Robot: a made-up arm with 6 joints. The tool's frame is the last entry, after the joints.
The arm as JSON. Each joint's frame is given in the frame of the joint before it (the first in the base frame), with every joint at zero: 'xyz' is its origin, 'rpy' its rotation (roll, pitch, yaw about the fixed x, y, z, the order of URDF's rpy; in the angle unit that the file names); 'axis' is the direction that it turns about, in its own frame. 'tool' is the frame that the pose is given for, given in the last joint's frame.
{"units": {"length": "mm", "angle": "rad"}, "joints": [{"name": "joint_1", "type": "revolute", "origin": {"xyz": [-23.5, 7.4, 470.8], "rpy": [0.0, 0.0, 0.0]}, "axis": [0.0, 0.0, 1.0]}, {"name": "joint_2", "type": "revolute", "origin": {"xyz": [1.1, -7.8, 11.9], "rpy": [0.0, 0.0, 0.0]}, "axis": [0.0, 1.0, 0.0]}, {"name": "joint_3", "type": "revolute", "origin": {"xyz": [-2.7, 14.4, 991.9], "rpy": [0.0, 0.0, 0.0]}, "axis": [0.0, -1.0, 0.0]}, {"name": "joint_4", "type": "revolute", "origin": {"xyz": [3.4, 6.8, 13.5], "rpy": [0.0, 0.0, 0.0]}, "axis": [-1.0, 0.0, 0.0]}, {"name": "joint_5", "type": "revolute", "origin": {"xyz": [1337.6, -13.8, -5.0], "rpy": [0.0, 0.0, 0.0]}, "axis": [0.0, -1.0, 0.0]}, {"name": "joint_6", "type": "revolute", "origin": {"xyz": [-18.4, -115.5, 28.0], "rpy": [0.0, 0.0, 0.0]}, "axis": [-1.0, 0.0, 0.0]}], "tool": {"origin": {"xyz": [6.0, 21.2, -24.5], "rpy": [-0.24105, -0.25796, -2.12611]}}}
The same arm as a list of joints. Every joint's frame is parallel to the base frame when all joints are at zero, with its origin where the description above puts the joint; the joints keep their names.
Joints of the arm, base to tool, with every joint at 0 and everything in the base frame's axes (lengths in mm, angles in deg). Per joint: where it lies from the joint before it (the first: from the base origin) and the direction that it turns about. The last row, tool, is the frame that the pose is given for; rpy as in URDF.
joint_1: offset -23.5 7.4 470.8 axis +z
joint_2: offset 1.1 -7.8 11.9 axis +y
joint_3: offset -2.7 14.4 991.9 axis -y
joint_4: offset 3.4 6.8 13.5 axis -x
joint_5: offset 1337.6 -13.8 -5 axis -y
joint_6: offset -18.4 -115.5 28 axis -x
tool: offset 6 21.2 -24.5 rpy -13.81 -14.78 -121.82

